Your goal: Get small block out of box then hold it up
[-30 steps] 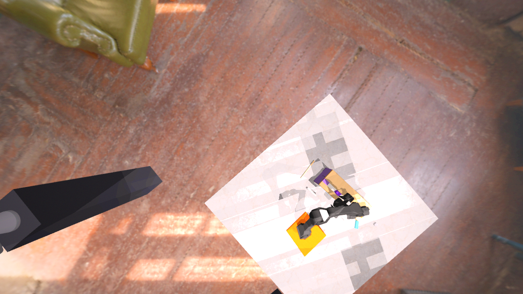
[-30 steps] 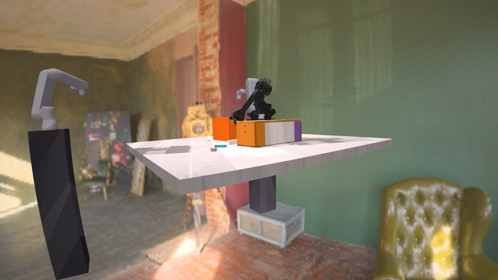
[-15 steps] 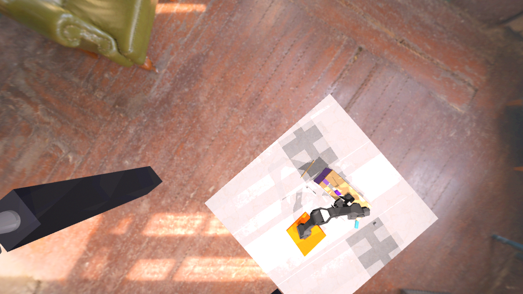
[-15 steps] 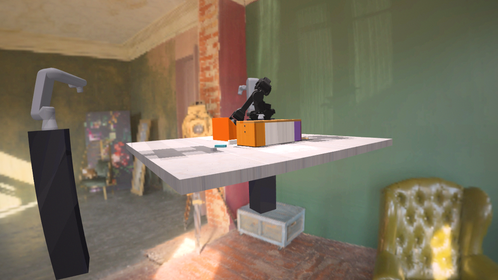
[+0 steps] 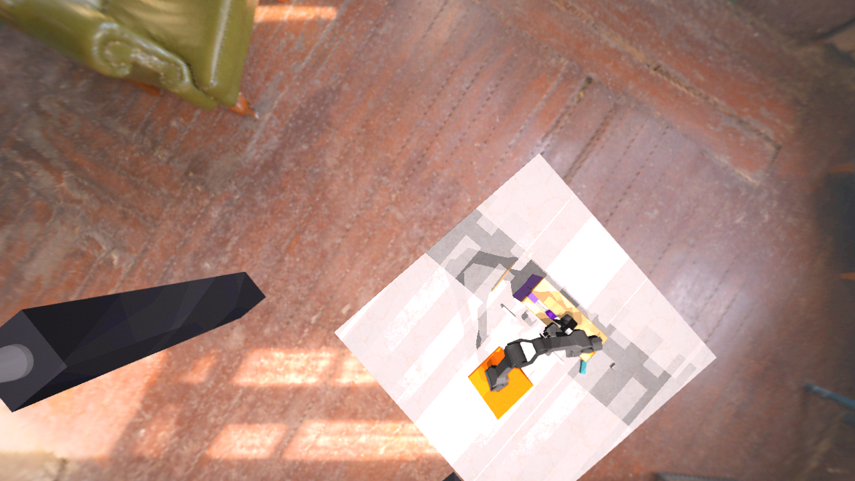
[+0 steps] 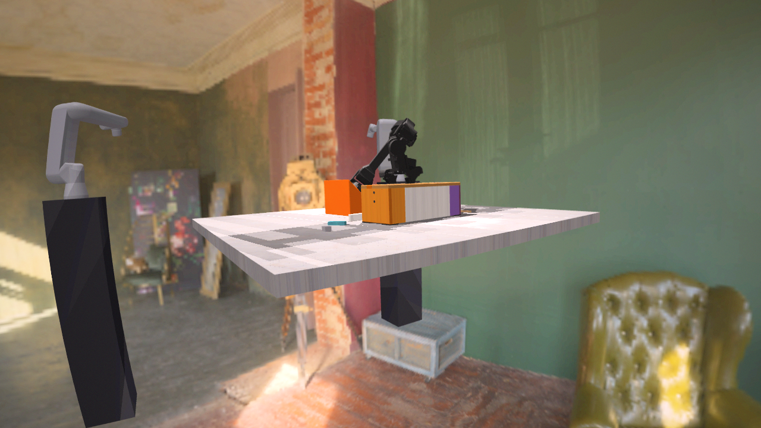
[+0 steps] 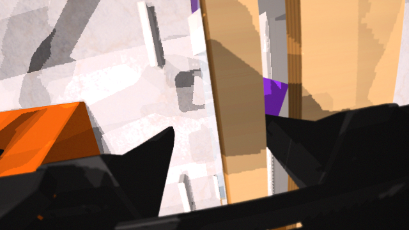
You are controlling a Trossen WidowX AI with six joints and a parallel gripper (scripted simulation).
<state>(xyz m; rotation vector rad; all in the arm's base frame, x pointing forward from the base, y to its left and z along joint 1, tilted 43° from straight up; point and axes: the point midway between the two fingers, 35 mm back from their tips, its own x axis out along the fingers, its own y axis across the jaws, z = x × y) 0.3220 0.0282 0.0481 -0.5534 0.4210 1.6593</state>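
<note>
My gripper tip is 50 mm short of the purple block and 30 mm to the right of it. The rest, counted from my gripper tip: grey piece: 400 mm to the right, 140 mm ahead, 80 mm below; thin orange stick: 270 mm to the left, 90 mm below; long box: 40 mm ahead, 30 mm below, 20 mm to the right.
</note>
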